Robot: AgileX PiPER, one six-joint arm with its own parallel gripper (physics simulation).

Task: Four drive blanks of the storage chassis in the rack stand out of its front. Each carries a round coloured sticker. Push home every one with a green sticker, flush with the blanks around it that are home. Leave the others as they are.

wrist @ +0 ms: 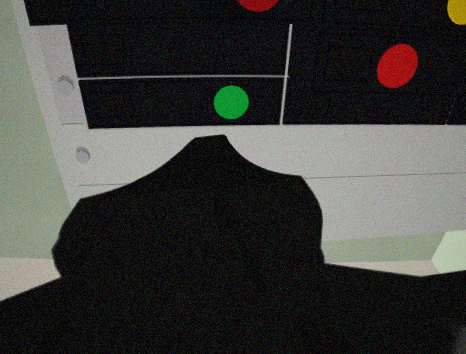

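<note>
A black drive blank (pixel 165 103) with a round green sticker (pixel 231 102) is in the bottom row of the chassis. Thin light lines run along its top and right edges; whether it is flush I cannot tell. A red sticker (pixel 397 65) is on a blank to the right, another red sticker (pixel 257 4) is cut off at the top edge, and a yellow sticker (pixel 458 11) is at the upper right. My gripper (pixel 212 157) is a dark shape with its fingertips together, shut. Its tip shows just below the green sticker, apart from it in the picture.
Pale rack panels (pixel 375 150) lie below the blanks. A light rack post with round screws (pixel 82 155) stands at the left. A greenish wall (pixel 22 165) is beyond it. A pale green object (pixel 452 250) shows at the lower right.
</note>
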